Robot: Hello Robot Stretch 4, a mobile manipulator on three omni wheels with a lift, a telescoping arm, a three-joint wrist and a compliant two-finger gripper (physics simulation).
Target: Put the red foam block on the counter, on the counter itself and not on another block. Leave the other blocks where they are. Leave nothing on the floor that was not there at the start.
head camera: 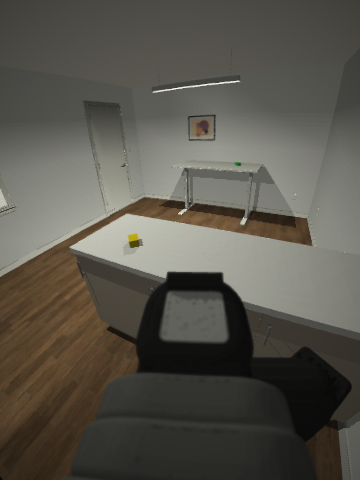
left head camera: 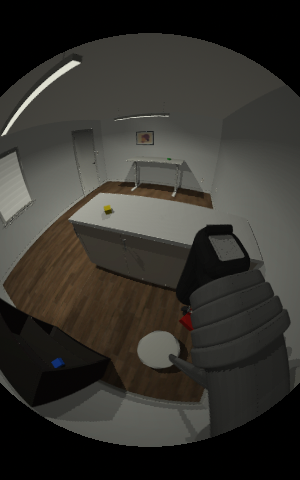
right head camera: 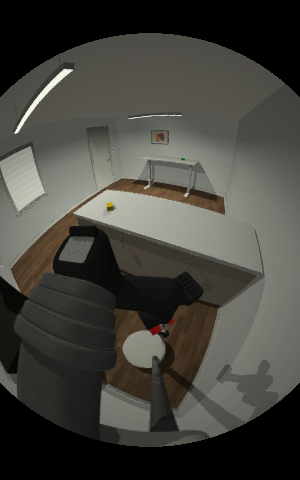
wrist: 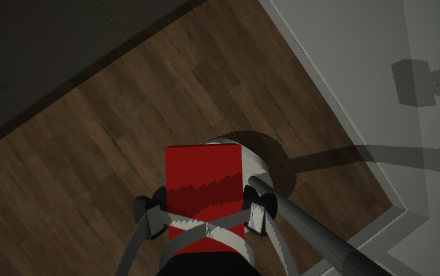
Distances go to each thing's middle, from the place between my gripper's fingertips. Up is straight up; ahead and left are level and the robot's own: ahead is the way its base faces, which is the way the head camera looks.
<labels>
The red foam block (wrist: 204,182) is 10 mm ahead of my hand and 10 mm above it.
</labels>
